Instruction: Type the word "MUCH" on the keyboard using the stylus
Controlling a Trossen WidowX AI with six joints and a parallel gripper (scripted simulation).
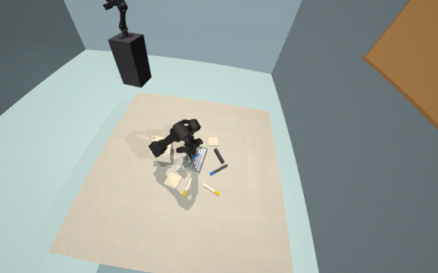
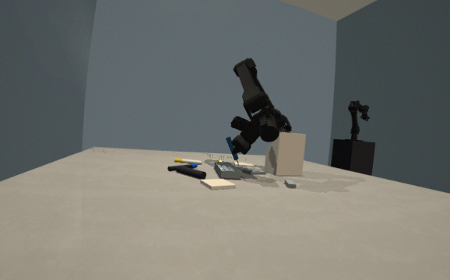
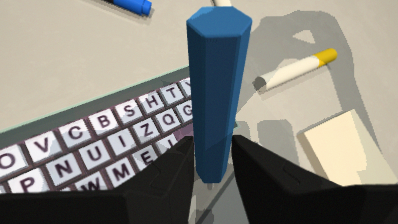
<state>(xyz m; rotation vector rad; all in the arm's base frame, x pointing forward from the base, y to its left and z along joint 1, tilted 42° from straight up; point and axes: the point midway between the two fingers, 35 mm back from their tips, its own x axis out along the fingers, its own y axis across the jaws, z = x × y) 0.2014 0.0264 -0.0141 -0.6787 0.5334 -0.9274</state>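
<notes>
The black cylinder lies 16 cm ahead of my gripper tip, 11 cm to the left of it and 6 cm below it. From my gripper tip the other things lie so: notepad (9 cm ahead, 22 cm to the left, 7 cm below); black pen (16 cm ahead, 2 cm to the right, 7 cm below); blue hexagonal stylus (1 cm behind, 2 cm below).
</notes>
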